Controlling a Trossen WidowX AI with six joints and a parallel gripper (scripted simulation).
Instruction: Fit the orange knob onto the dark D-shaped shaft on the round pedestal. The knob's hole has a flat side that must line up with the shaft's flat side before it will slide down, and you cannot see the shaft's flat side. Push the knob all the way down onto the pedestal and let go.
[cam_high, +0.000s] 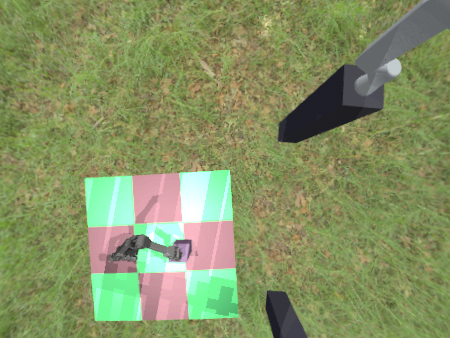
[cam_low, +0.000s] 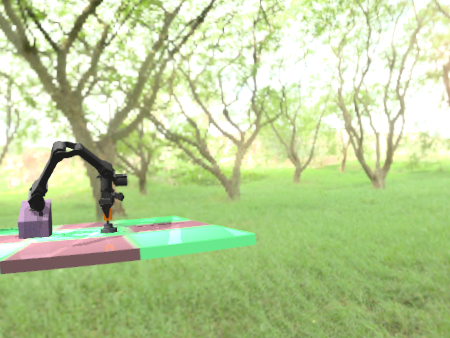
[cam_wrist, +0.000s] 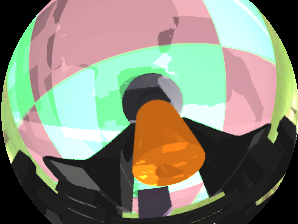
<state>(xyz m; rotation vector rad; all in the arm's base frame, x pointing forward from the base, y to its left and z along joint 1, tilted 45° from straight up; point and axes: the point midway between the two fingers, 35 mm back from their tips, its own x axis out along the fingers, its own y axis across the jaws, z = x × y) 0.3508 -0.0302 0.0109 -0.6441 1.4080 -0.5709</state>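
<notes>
The orange knob is 20 mm above my gripper tip. The rest, counted from my gripper tip: dark pedestal 40 mm below.
</notes>
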